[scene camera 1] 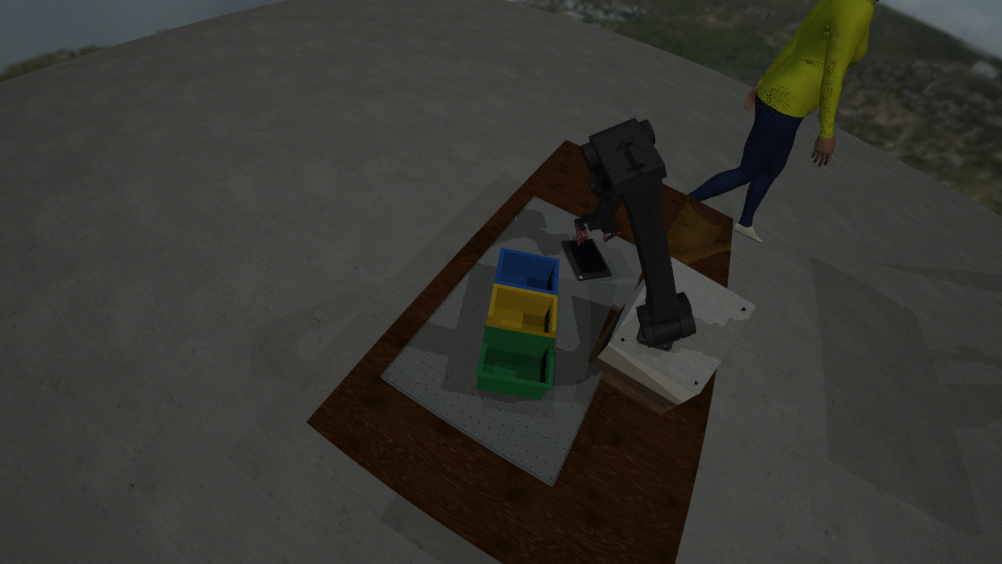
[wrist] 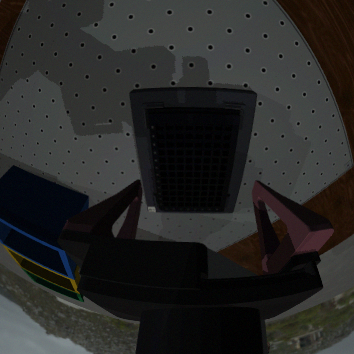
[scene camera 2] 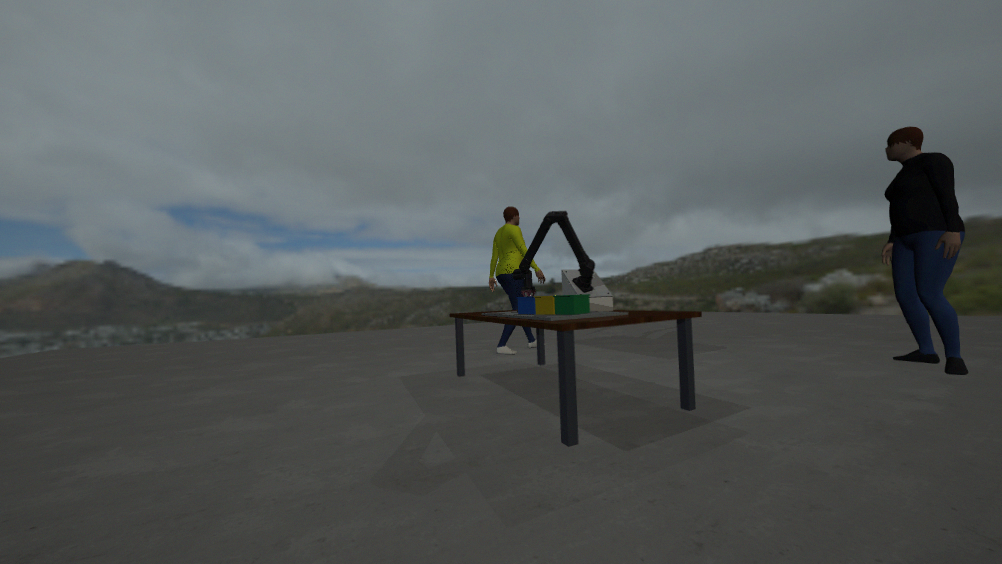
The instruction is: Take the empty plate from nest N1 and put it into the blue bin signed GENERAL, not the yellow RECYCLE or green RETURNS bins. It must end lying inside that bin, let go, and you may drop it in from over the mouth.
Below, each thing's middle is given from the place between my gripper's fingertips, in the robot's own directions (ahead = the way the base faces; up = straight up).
Labels:
The black plate (scene camera 1: 588,258) is 5 cm below my hand, 1 cm to the left of it and 1 cm behind it. From my hand the other things lie so: dark grey nest (wrist: 185,96) 6 cm below, 1 cm to the left, 1 cm behind.

